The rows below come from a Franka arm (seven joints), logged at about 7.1 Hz.
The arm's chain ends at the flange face. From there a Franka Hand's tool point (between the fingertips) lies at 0.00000 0.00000 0.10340 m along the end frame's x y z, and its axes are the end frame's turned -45 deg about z.
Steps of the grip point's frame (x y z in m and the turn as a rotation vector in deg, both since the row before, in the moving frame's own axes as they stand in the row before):
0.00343 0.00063 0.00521 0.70 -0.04 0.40
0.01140 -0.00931 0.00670 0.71 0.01 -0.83
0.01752 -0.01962 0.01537 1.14 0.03 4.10
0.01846 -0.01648 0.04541 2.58 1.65 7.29
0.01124 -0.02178 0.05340 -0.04 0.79 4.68
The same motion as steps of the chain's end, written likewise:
0.00381 -0.00113 0.00522 0.47 -0.52 0.40
0.00238 -0.01373 0.00671 0.51 -0.49 -0.83
-0.00012 -0.02472 0.01539 0.83 -0.78 4.10
0.00224 -0.01925 0.04556 2.99 -0.66 7.29
-0.00855 -0.02244 0.05341 0.53 0.59 4.68

